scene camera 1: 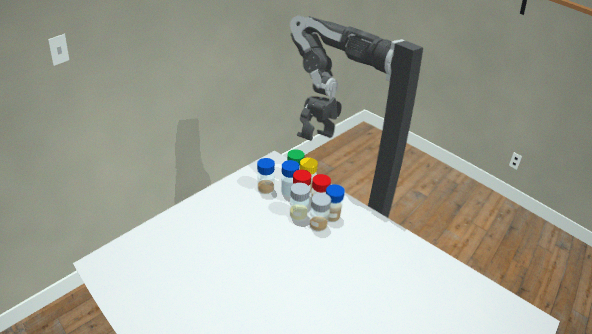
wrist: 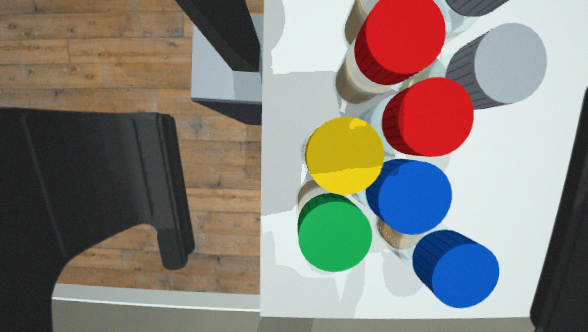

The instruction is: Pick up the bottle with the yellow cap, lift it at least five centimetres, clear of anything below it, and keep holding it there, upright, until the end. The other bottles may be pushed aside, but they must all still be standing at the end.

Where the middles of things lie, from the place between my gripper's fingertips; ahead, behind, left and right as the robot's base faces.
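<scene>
Position of my gripper relative to the red-capped bottle [wrist: 432, 118]: 130 mm above it, 90 mm short of it, 40 mm to the right of it.
</scene>
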